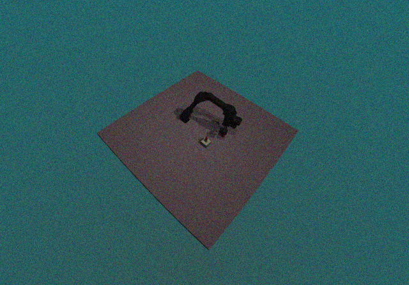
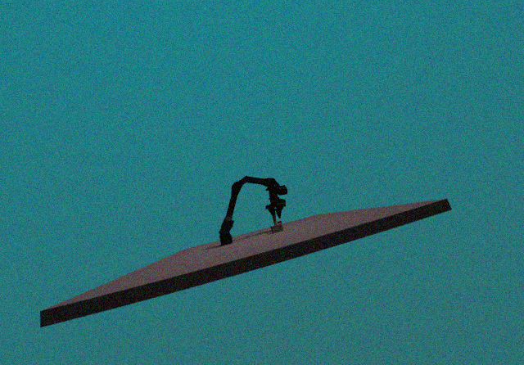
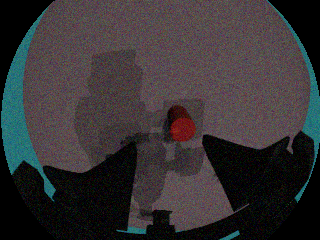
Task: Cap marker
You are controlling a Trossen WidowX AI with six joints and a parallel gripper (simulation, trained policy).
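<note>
Now: gripper tip 1 cm short of the red cap, 1 cm to the left of it and 4 cm above it. Also, from my gripper tip: pale holder block 4 cm behind, 18 cm to the right, 5 cm below.
</note>
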